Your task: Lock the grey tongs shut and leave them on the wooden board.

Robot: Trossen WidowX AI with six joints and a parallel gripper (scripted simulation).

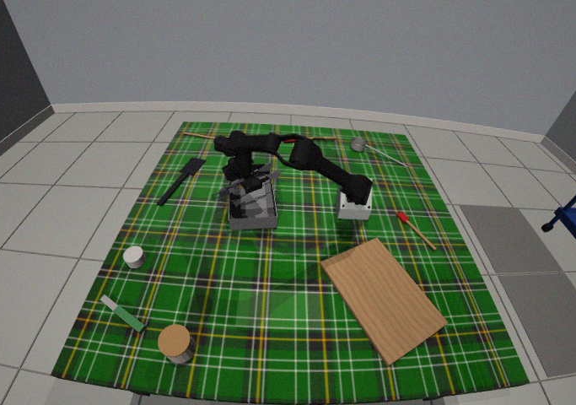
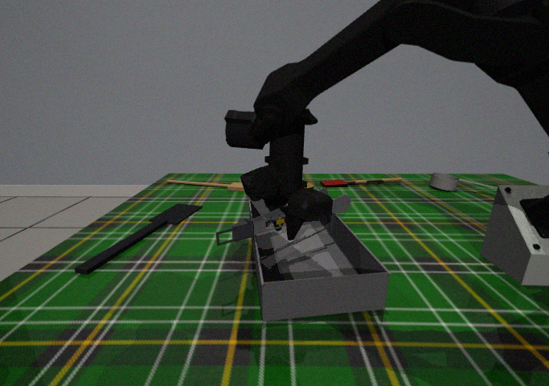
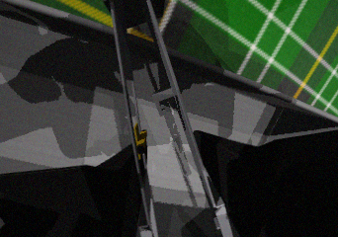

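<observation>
Right now the grey roasting tin is 30 mm behind my gripper tip and 20 mm to the left of it. Round my gripper tip: red spatula: 270 mm behind, 430 mm to the right, 20 mm below; white cylinder: 340 mm ahead, 310 mm to the left, 10 mm below; black spatula: 280 mm ahead, 110 mm to the right, 30 mm below.
</observation>
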